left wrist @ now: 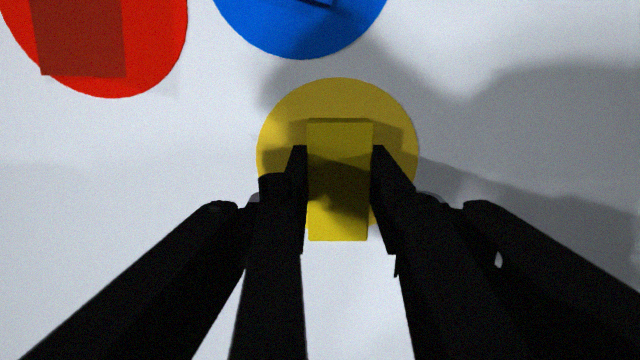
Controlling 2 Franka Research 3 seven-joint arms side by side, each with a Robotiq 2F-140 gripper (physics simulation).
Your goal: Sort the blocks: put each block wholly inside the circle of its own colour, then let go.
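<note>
A yellow block is between the fingers of my left gripper, which is shut on it. The block is over the yellow circle; its near end shows past the circle's lower edge. A dark red block lies on the red circle at the upper left, and its lower left corner reaches the circle's edge. A blue circle is at the top, with part of a blue block at the frame's edge. My right gripper does not show in the left wrist view.
The pale table top lies around the circles. The red circle is to the left of the yellow one, and the blue circle is just beyond it. Broad shadows fall across the right side.
</note>
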